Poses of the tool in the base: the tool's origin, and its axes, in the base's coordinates. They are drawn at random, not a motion.
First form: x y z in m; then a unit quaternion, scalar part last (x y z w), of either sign.
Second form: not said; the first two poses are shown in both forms.
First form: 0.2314 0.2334 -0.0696 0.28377 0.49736 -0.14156 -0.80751
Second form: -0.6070 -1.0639 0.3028 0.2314 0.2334 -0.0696
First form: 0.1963 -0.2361 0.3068 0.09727 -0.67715 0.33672 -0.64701
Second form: -0.2212 1.5402 -0.7659 0.1963 -0.2361 0.3068
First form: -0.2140 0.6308 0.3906 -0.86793 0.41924 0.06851 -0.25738
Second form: 2.3541 -1.1371 -0.1858 -0.2140 0.6308 0.3906
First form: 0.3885 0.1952 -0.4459 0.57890 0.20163 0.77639 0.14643
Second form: 1.6665 0.5804 2.2350 0.3885 0.1952 -0.4459
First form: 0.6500 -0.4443 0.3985 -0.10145 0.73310 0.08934 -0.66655
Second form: 0.2290 -1.6546 -0.2016 0.6500 -0.4443 0.3985
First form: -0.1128 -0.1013 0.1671 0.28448 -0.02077 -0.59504 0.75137
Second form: 0.6214 -0.0454 -1.2997 -0.1128 -0.1013 0.1671
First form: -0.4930 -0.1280 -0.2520 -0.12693 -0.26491 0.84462 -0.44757
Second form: 0.3142 0.6557 -2.0907 -0.4930 -0.1280 -0.2520
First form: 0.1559 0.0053 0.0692 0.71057 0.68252 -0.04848 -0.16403
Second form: -2.0256 -1.9456 0.1382 0.1559 0.0053 0.0692
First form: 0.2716 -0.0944 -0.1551 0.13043 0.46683 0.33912 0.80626
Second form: 0.2791 0.9991 0.7257 0.2716 -0.0944 -0.1551
